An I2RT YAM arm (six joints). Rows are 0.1 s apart.
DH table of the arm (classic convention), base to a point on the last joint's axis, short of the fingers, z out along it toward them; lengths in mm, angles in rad. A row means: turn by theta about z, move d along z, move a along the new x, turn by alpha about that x. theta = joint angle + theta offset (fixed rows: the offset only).
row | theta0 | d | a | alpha
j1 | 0 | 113.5 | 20 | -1.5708
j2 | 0 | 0 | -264 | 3.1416
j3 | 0.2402 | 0 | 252.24 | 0
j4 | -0.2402 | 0 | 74 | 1.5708
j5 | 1.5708 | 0 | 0 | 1.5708
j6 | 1.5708 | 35.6 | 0 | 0
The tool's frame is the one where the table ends.
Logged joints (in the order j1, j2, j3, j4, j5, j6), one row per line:
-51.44 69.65 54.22 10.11 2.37 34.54
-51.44 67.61 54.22 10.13 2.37 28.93
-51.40 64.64 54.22 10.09 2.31 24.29
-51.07 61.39 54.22 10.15 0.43 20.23
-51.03 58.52 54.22 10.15 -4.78 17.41
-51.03 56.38 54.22 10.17 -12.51 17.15
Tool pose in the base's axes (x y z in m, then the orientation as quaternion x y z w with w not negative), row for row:
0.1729 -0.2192 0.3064 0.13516 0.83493 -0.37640 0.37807
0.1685 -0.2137 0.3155 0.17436 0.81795 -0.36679 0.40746
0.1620 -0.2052 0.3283 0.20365 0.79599 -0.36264 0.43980
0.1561 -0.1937 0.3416 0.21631 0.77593 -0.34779 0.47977
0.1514 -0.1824 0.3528 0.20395 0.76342 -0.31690 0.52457
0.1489 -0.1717 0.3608 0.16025 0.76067 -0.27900 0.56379
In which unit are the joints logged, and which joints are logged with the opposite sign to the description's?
The joints are logged in degrees. Opposite sign: j4, j6.
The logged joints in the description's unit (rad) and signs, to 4 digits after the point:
-0.8978 1.2156 0.9463 -0.1765 0.0414 -0.6028
-0.8978 1.1800 0.9463 -0.1768 0.0414 -0.5049
-0.8971 1.1282 0.9463 -0.1761 0.0403 -0.4239
-0.8913 1.0715 0.9463 -0.1772 0.0075 -0.3531
-0.8906 1.0214 0.9463 -0.1772 -0.0834 -0.3039
-0.8906 0.9840 0.9463 -0.1775 -0.2183 -0.2993

